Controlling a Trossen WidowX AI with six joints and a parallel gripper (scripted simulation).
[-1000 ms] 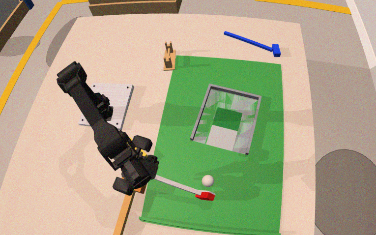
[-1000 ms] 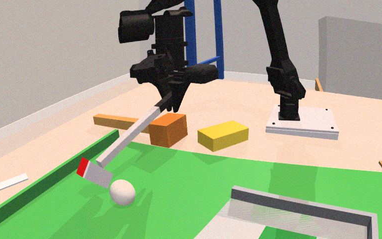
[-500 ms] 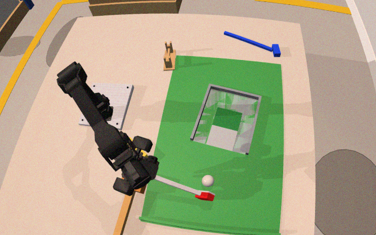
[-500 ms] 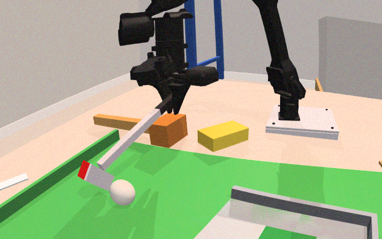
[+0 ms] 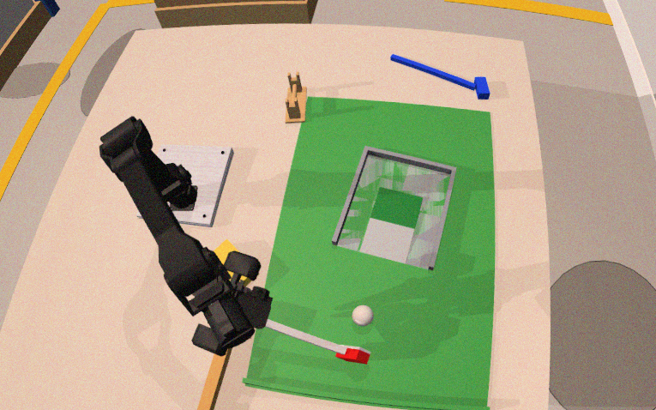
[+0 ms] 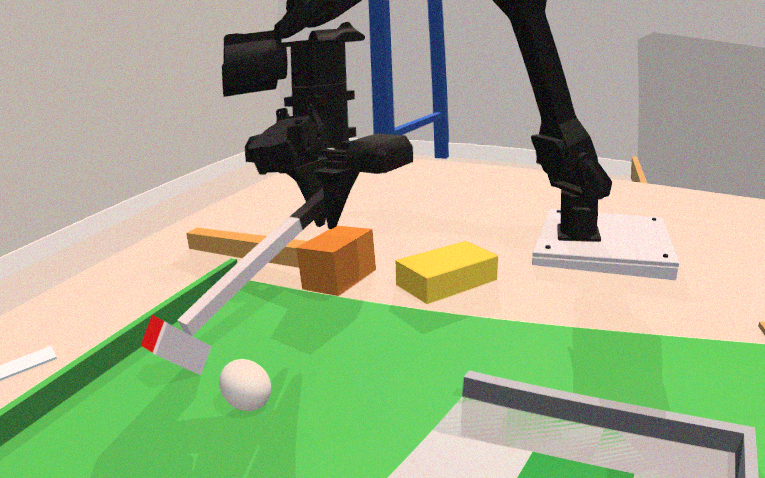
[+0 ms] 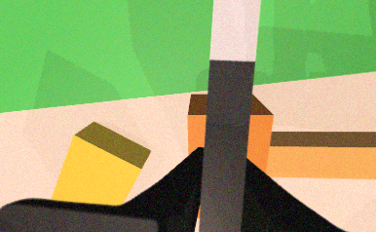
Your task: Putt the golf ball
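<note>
My gripper tip is now 12 cm to the right of the yellow block, 6 cm above it and 4 cm past it. Round my gripper tip: white golf ball: 23 cm ahead, 5 cm below, 2 cm to the left; then wooden stand: 57 cm to the left, 6 cm ahead, 4 cm below; then green mat: 28 cm ahead, 21 cm to the left, 7 cm below.
</note>
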